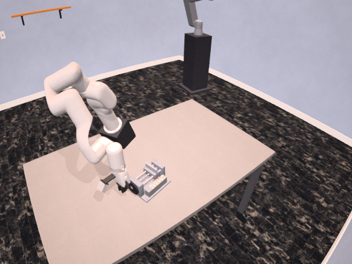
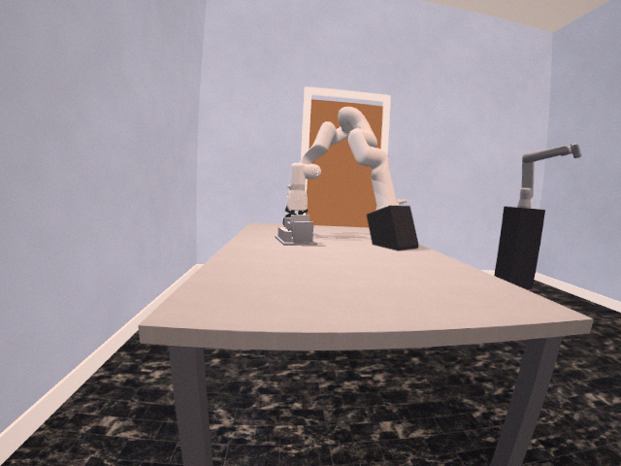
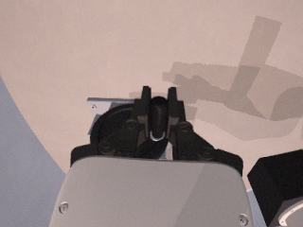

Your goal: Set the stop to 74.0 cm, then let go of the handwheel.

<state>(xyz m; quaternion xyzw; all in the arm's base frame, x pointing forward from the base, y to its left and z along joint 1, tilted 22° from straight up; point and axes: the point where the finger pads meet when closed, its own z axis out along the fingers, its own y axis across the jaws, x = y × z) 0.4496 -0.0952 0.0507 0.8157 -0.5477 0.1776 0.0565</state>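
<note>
Right now my hand is 30 mm to the right of the black handwheel. From my hand the other things lie so: handwheel knob (10 mm to the left); sliding stop block (20 mm behind, 190 mm to the left, 10 mm above).
</note>
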